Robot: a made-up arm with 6 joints. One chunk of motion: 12 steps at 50 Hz.
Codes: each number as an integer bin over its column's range. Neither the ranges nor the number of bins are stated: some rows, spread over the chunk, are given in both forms.
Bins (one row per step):
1: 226 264 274 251 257 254
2: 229 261 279 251 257 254
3: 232 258 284 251 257 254
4: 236 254 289 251 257 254
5: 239 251 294 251 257 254
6: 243 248 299 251 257 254
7: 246 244 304 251 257 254
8: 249 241 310 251 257 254
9: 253 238 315 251 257 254
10: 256 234 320 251 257 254
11: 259 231 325 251 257 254
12: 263 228 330 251 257 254
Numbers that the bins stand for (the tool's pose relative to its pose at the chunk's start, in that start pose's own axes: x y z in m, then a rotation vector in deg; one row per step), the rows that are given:
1: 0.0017 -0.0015 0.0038 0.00 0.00 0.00
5: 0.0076 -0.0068 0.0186 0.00 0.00 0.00
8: 0.0121 -0.0110 0.0305 0.00 0.00 0.00
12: 0.0184 -0.0163 0.0454 0.00 0.00 0.00
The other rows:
2: 0.0031 -0.0027 0.0075 0.00 0.00 0.00
3: 0.0044 -0.0040 0.0112 0.00 0.00 0.00
4: 0.0062 -0.0056 0.0149 0.00 0.00 0.00
6: 0.0094 -0.0081 0.0223 0.00 0.00 0.00
7: 0.0107 -0.0097 0.0261 0.00 0.00 0.00
9: 0.0139 -0.0122 0.0342 0.00 0.00 0.00
10: 0.0152 -0.0138 0.0380 0.00 0.00 0.00
11: 0.0166 -0.0151 0.0417 0.00 0.00 0.00

